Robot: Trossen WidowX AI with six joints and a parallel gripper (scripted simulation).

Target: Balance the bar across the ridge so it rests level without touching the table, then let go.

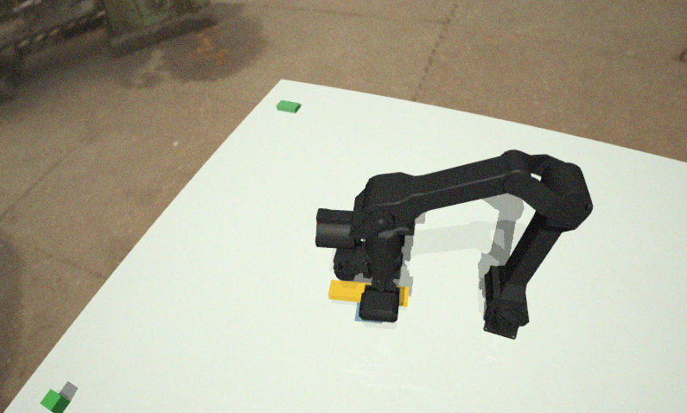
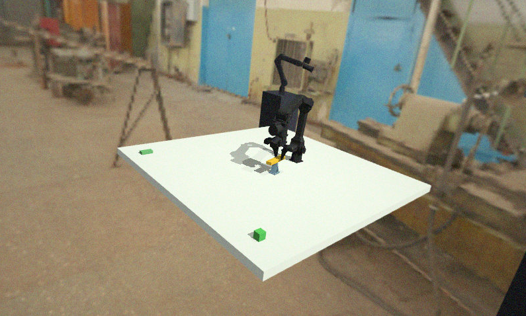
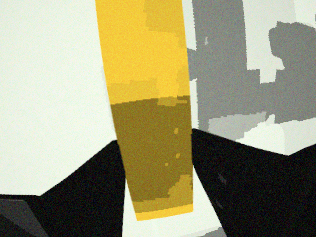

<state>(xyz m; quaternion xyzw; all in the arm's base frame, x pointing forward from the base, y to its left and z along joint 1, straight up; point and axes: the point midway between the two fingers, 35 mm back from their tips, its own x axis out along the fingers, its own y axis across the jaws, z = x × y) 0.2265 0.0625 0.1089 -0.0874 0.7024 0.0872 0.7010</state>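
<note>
Now: gripper tip 3 cm short of the yellow bar and 1 cm to the right of it. Round my gripper tip: green cube: 51 cm ahead, 44 cm to the left, 6 cm below; then flat green block: 56 cm to the right, 51 cm ahead, 7 cm below.
</note>
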